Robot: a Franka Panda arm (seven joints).
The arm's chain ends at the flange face. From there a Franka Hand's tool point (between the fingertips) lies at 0.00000 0.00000 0.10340 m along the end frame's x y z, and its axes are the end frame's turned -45 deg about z.
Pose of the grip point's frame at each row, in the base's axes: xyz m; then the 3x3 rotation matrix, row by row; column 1 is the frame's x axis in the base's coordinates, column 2 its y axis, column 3 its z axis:
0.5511, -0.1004, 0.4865; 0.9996, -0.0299, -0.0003; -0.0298, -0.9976, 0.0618; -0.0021, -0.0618, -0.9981
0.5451, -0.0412, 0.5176; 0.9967, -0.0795, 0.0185; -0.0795, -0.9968, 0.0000; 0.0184, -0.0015, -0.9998
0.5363, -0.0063, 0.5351; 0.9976, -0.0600, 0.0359; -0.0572, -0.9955, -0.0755; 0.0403, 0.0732, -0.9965
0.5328, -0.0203, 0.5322; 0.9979, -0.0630, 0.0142; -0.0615, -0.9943, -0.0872; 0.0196, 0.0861, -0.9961
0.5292, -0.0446, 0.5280; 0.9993, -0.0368, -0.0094; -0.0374, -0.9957, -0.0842; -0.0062, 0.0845, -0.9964
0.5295, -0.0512, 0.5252; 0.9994, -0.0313, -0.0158; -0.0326, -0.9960, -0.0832; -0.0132, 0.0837, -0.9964
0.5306, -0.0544, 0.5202; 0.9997, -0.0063, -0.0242; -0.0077, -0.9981, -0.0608; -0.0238, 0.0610, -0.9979
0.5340, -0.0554, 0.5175; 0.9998, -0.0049, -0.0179; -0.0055, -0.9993, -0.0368; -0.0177, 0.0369, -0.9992
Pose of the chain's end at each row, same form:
0.5511, -0.1068, 0.5897; 0.6857, -0.7280, -0.0003; -0.7265, -0.6843, 0.0618; -0.0452, -0.0422, -0.9981
0.5432, -0.0412, 0.6210; 0.6486, -0.7610, 0.0185; -0.7611, -0.6486, 0.0000; 0.0120, -0.0141, -0.9998
0.5326, 0.0015, 0.6381; 0.6630, -0.7478, 0.0359; -0.7444, -0.6635, -0.0755; 0.0803, 0.0233, -0.9965
0.5313, -0.0113, 0.6352; 0.6611, -0.7502, 0.0142; -0.7466, -0.6596, -0.0872; 0.0747, 0.0470, -0.9961
0.5302, -0.0359, 0.6310; 0.6806, -0.7326, -0.0094; -0.7305, -0.6776, -0.0842; 0.0554, 0.0641, -0.9964
0.5311, -0.0426, 0.6282; 0.6846, -0.7288, -0.0158; -0.7273, -0.6812, -0.0832; 0.0499, 0.0685, -0.9964
0.5331, -0.0481, 0.6234; 0.7024, -0.7113, -0.0242; -0.7112, -0.7003, -0.0608; 0.0263, 0.0600, -0.9979
0.5359, -0.0516, 0.6208; 0.7035, -0.7104, -0.0179; -0.7105, -0.7027, -0.0368; 0.0136, 0.0386, -0.9992

